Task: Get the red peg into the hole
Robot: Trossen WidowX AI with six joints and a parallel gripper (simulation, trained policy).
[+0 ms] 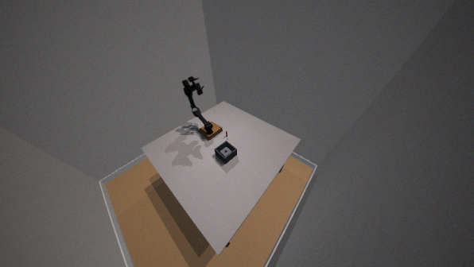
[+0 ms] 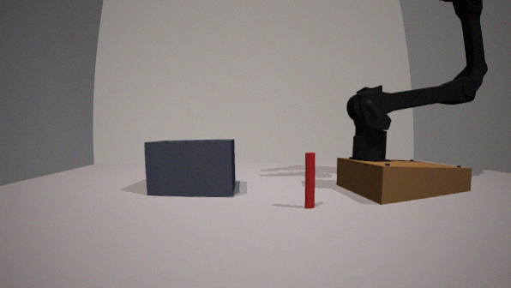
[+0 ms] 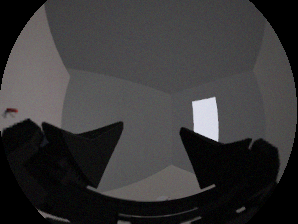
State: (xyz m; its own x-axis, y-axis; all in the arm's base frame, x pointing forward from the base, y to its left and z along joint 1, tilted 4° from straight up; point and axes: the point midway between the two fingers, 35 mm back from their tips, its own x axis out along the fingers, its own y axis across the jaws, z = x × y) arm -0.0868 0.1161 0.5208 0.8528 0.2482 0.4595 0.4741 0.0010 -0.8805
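My gripper tip is 54 cm above the red peg, 28 cm short of it and 5 cm to the left of it. The rest, counted from my gripper tip: dark blue box (56 cm below, 42 cm ahead, 27 cm to the right); grey plate (54 cm below, 42 cm ahead, 27 cm to the right).
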